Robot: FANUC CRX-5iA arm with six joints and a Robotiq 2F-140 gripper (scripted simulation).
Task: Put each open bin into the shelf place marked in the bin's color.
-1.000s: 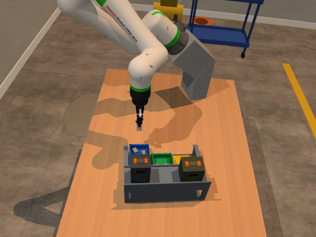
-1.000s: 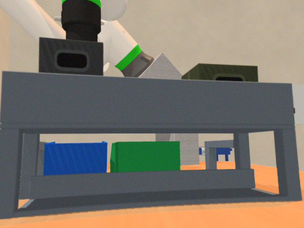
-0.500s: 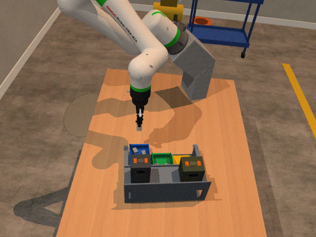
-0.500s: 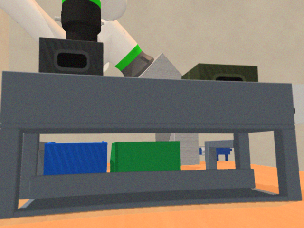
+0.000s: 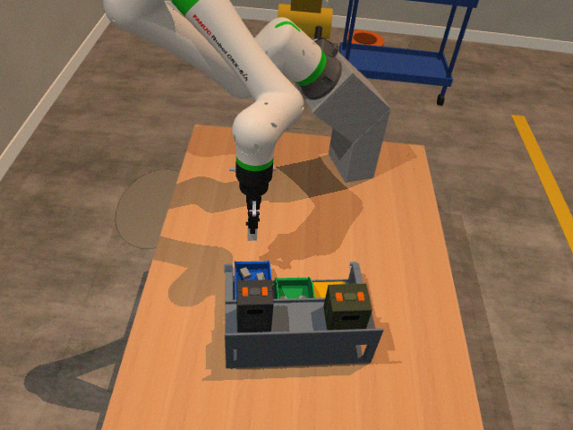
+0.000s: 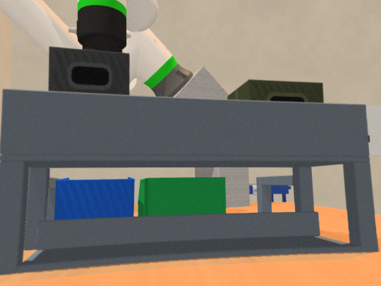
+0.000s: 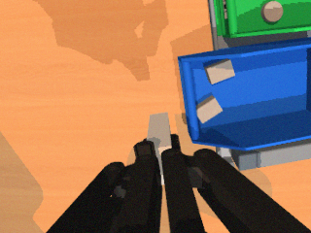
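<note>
My gripper is now 110 mm short of the blue bin, 20 mm to the right of it and 100 mm above it. Round my hand: black box 260 mm ahead, 40 mm to the left, 20 mm above; then olive box 220 mm ahead, 270 mm to the left, 10 mm above; then green bin 150 mm ahead, 140 mm to the left, 100 mm below.
</note>
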